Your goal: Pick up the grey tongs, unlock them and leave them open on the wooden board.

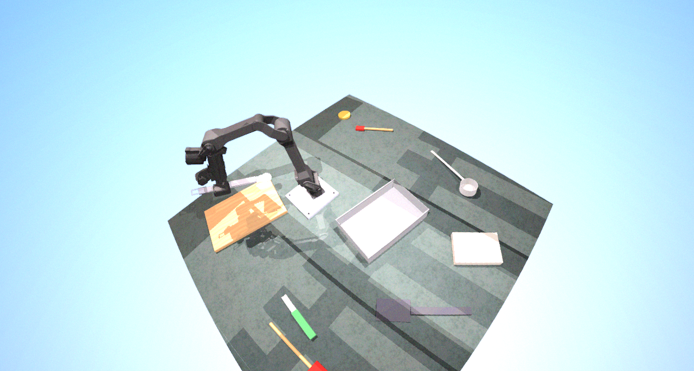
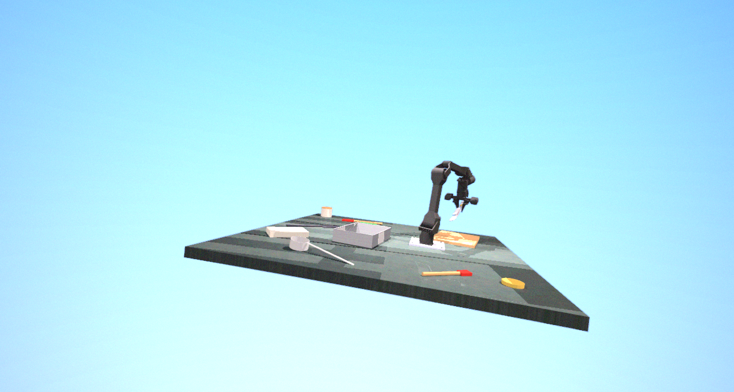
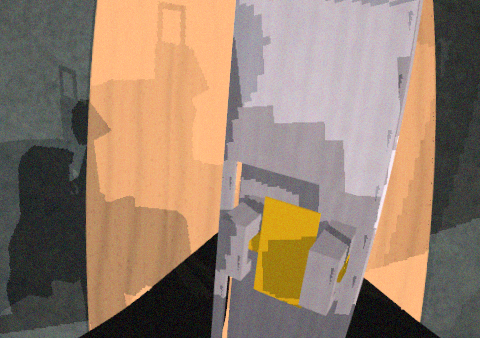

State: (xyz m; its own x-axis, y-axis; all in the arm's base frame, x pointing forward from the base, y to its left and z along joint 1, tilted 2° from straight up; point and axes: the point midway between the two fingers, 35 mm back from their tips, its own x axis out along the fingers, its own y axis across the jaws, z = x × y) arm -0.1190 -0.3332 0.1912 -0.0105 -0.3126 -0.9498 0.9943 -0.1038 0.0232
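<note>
My gripper tip is now 4 cm below the yellow lock piece and 1 cm to the left of it. Also, from my gripper tip: wooden board: 16 cm below, 2 cm to the left, 1 cm ahead; grey roasting tin: 48 cm to the left, 42 cm ahead, 14 cm below; red-headed tool: 67 cm ahead, 16 cm below, 4 cm to the right.
</note>
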